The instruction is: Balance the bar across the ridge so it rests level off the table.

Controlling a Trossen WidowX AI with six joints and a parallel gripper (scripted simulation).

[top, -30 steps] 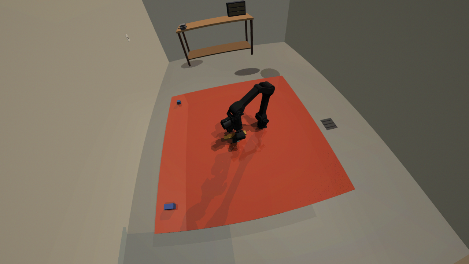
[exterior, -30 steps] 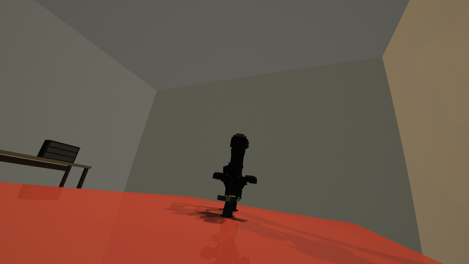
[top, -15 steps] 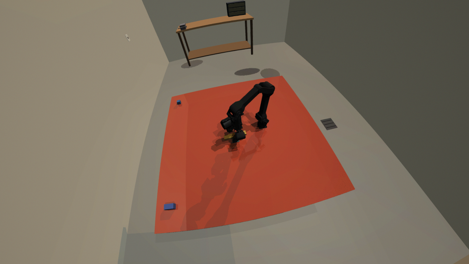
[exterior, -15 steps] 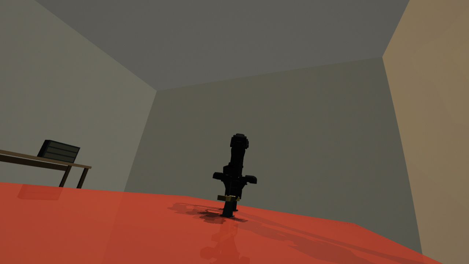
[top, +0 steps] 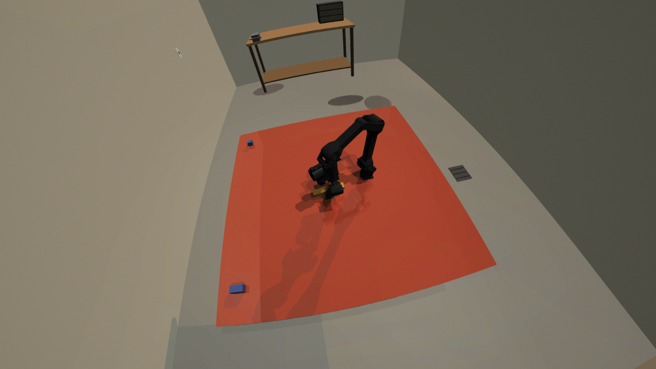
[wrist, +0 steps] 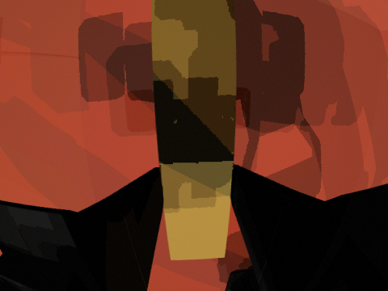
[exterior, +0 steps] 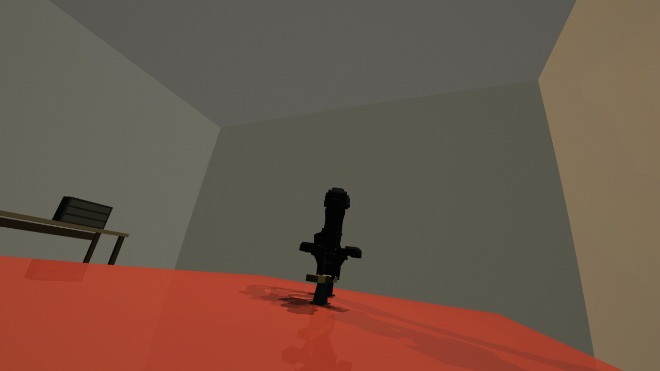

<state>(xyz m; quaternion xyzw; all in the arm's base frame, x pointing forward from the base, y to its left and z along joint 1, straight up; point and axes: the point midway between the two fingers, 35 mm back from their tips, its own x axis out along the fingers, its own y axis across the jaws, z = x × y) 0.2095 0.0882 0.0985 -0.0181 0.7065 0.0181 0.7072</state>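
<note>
Now: gripper tip 30 mm short of the yellow bar. The rest, counted from my gripper tip: blue cube 530 mm ahead, 590 mm to the right, 50 mm below.
</note>
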